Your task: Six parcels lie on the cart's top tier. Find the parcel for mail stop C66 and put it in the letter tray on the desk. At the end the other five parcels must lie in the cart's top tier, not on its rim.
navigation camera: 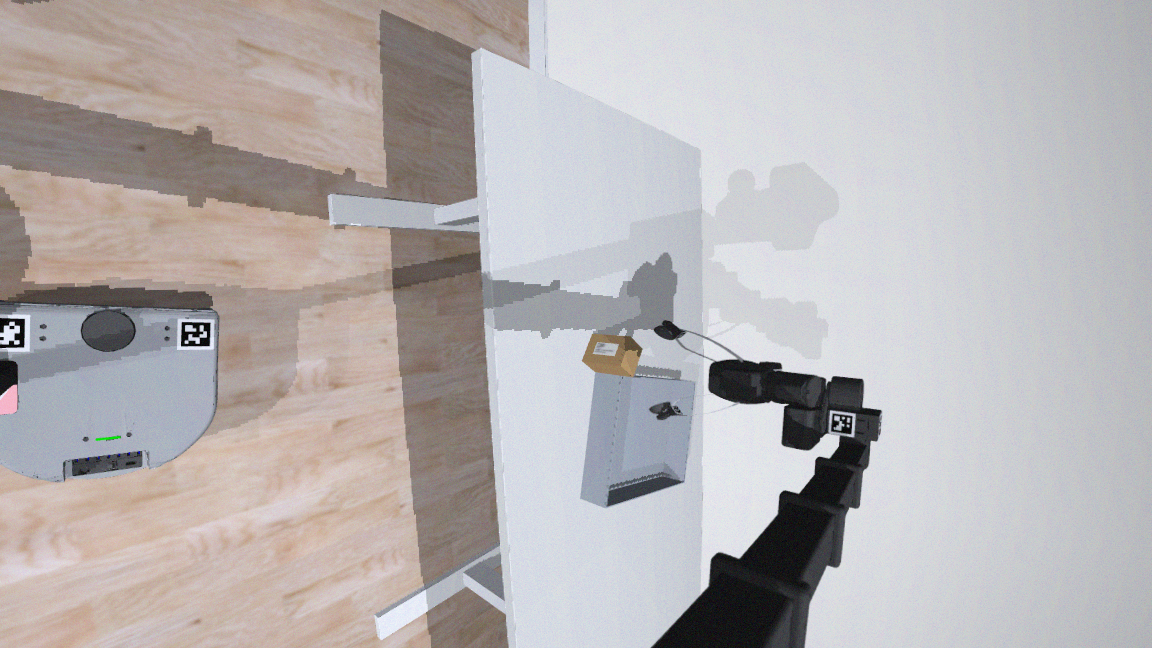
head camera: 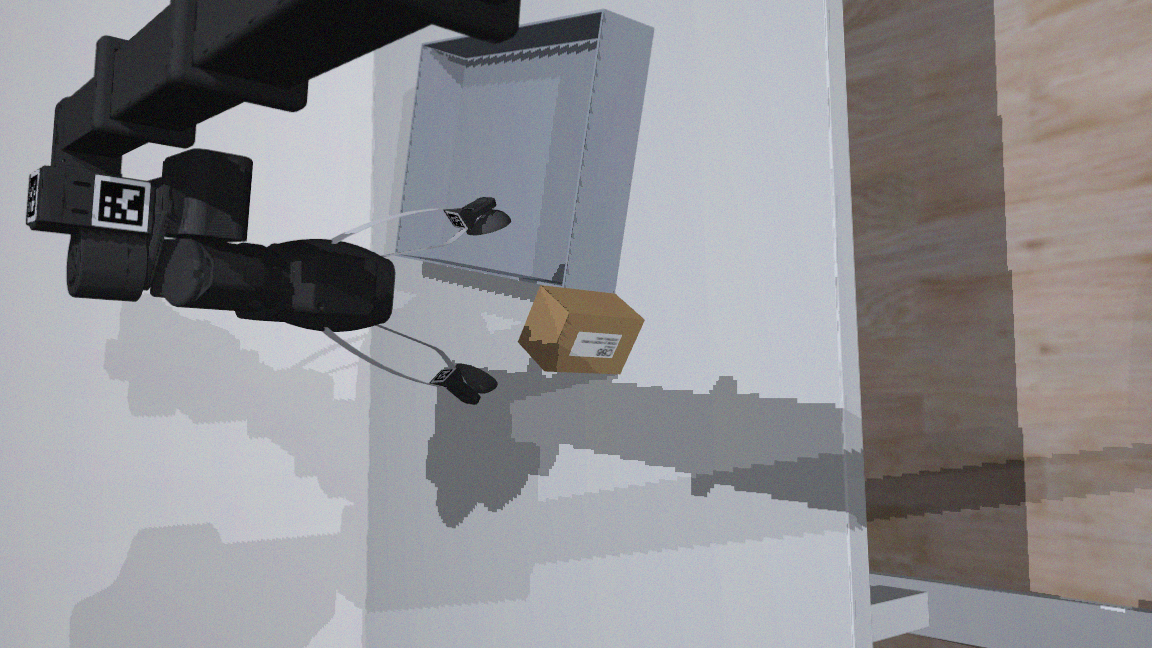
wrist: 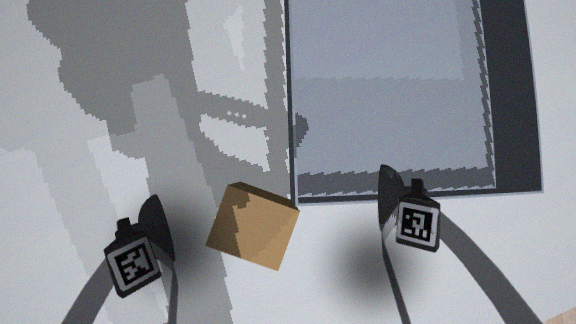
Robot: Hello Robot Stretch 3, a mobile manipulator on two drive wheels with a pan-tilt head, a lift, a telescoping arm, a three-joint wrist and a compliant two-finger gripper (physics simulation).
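Frame: origin at the robot's base, x ahead, y left, z up, level; centimetres.
Seen in the pictures: gripper, between the fingertips: (navigation camera: pixel 654 369) (head camera: pixel 496 302) (wrist: pixel 274 203); robot's base, origin of its link: (navigation camera: pixel 109 328).
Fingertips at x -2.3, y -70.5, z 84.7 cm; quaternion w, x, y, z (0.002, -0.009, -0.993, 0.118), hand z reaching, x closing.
Note:
Offsets run from my fingertips to a thing's top centre. Level surfaces: height alone.
A brown cardboard parcel {dy +2.1, dx +2.0, dz -3.7 cm} (head camera: pixel 555 318) (navigation camera: pixel 597 367) (wrist: pixel 260 230) rests on the desk {dz -12.7 cm} (head camera: pixel 725 201) (navigation camera: pixel 547 201), outside the letter tray {dy -14.0, dx -16.3, dz -6.4 cm} (head camera: pixel 621 153) (navigation camera: pixel 597 455) (wrist: pixel 512 100) and close by its corner. I cannot tell whether they touch. Its white label shows upside down in the head view; it starts with C, the digits are too blurred to be sure of. No parcel shows in the grey tray. My gripper (head camera: pixel 483 301) (navigation camera: pixel 665 369) (wrist: pixel 274 203) is open and empty, above the desk. In the wrist view the parcel appears between the spread fingers, touching neither. The cart does not show.
The black arm (head camera: pixel 241 48) (navigation camera: pixel 749 564) reaches over beside the tray. A pale wall (navigation camera: pixel 966 322) stands behind the desk. My base (navigation camera: pixel 145 394) is on the wooden floor {dz -84.7 cm} (navigation camera: pixel 281 483), and desk legs (navigation camera: pixel 386 211) stick out towards it.

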